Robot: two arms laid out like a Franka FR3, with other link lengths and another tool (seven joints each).
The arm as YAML. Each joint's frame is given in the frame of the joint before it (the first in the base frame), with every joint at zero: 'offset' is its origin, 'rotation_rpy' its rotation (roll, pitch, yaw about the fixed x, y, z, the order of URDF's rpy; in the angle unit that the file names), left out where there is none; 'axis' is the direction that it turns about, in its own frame. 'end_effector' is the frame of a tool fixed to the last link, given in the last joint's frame.
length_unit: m
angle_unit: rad
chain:
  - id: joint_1
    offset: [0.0, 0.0, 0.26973]
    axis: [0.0, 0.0, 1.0]
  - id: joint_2
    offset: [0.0, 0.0, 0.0]
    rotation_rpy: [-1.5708, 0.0, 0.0]
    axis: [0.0, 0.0, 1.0]
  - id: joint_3
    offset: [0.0, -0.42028, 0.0]
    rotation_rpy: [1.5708, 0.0, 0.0]
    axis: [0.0, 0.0, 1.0]
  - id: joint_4
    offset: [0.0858, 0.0, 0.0]
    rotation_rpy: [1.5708, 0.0, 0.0]
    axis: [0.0, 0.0, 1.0]
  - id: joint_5
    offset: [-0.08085, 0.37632, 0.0]
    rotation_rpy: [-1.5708, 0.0, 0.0]
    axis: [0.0, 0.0, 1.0]
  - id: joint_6
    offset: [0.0, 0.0, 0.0]
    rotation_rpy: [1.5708, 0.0, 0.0]
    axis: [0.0, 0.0, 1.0]
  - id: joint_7
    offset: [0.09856, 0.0, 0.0]
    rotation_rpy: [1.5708, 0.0, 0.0]
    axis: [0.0, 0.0, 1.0]
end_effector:
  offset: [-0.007, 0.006, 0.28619]
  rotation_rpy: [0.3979, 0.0, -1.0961]
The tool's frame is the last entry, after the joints.
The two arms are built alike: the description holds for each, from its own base.
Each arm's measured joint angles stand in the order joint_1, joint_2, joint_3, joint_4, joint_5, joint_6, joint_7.
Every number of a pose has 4 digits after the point. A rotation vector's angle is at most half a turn.
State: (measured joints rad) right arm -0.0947 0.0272 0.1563 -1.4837 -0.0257 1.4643 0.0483; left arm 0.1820 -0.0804 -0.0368 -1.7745 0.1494 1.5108 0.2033
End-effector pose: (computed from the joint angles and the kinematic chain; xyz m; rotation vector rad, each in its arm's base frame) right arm 0.5456 0.0194 0.5010 -2.3681 -1.4501 0.3661; left arm 0.4618 0.1064 0.4343 -2.2219 -1.2639 0.4119
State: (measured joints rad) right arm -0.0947 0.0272 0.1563 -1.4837 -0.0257 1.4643 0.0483; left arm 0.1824 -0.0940 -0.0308 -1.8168 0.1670 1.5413 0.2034
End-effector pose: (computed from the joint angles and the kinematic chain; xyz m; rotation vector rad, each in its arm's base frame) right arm 0.5456 0.0194 0.5010 -2.3681 -1.4501 0.3661; left arm 0.4561 0.1134 0.4247 -2.2079 -1.2613 0.4008
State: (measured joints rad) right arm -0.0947 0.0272 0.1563 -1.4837 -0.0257 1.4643 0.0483; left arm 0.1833 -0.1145 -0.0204 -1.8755 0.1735 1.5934 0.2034
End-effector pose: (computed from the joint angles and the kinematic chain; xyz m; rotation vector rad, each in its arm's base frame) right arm 0.5456 0.0194 0.5010 -2.3681 -1.4501 0.3661; left arm 0.4508 0.1191 0.4116 -2.2075 -1.2690 0.3838
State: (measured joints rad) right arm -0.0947 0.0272 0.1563 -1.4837 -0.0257 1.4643 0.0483; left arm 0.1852 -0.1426 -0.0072 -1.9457 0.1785 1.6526 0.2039
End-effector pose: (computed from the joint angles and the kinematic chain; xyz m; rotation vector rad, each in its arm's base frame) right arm 0.5456 0.0194 0.5010 -2.3681 -1.4501 0.3661; left arm 0.4422 0.1251 0.3970 -2.2093 -1.2808 0.3656
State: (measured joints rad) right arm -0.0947 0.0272 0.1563 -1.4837 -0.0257 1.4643 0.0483; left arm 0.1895 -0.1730 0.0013 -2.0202 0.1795 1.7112 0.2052
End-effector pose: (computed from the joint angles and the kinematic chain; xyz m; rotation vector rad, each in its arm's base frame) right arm 0.5456 0.0194 0.5010 -2.3681 -1.4501 0.3661; left arm 0.4316 0.1282 0.3812 -2.2153 -1.2893 0.3519
